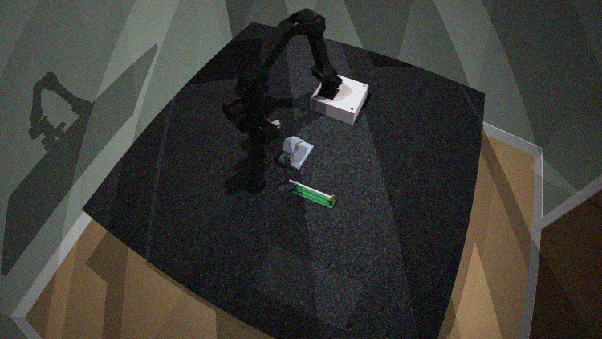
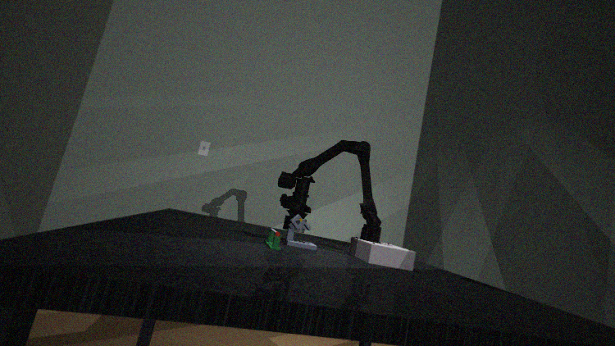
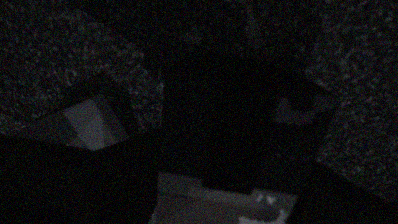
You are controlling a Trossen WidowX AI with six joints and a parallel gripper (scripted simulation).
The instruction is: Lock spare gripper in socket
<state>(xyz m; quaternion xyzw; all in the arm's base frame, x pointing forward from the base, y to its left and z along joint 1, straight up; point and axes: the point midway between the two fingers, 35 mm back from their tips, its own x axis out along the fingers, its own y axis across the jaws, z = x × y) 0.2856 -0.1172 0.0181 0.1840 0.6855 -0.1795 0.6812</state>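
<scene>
My gripper tip is now 10 mm past the spare gripper, 10 mm to the right of it and 20 mm below it. Also, from my gripper tip: green pad: 100 mm ahead, 260 mm to the left, 30 mm below; then socket: 130 mm to the left.
</scene>
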